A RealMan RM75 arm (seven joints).
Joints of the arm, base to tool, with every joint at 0 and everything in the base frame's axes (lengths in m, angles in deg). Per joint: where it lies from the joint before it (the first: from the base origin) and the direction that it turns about. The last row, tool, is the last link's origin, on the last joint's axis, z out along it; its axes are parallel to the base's.
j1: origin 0 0 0.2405 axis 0 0 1
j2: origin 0 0 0 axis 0 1 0
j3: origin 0 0 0.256 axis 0 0 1
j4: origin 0 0 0 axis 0 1 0
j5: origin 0 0 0.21 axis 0 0 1
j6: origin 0 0 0 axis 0 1 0
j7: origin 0 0 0.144 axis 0 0 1
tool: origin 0 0 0
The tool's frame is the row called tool.
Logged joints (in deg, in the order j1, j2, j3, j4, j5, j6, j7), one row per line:
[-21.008 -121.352 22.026 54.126 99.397 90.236 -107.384]
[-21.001 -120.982 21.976 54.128 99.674 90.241 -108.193]
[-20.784 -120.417 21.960 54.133 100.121 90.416 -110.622]
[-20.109 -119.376 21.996 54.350 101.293 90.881 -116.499]
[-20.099 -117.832 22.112 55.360 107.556 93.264 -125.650]
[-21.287 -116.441 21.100 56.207 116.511 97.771 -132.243]
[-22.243 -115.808 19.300 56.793 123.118 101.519 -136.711]
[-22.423 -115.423 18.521 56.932 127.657 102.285 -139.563]
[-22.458 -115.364 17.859 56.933 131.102 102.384 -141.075]
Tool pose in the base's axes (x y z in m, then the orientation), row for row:
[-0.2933 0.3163 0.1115 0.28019 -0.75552 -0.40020 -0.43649]
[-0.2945 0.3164 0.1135 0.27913 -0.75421 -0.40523 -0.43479]
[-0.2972 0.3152 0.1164 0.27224 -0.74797 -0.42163 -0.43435]
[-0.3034 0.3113 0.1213 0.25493 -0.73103 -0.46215 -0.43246]
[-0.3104 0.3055 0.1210 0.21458 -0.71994 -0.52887 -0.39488]
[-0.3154 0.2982 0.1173 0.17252 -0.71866 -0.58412 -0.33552]
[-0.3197 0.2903 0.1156 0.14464 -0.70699 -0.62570 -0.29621]
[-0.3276 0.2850 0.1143 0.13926 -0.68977 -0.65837 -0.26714]
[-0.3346 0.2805 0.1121 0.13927 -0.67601 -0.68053 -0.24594]
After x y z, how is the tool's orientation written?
As a quaternion, w x y z.
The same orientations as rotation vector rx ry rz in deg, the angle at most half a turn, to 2 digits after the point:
[-116.06 -61.47 -67.05]
[-115.92 -62.28 -66.82]
[-115.36 -65.03 -66.99]
[-113.75 -71.91 -67.29]
[-114.41 -84.05 -62.75]
[-116.83 -94.96 -54.54]
[-116.73 -103.31 -48.91]
[-114.23 -109.03 -44.24]
[-111.95 -112.70 -40.73]

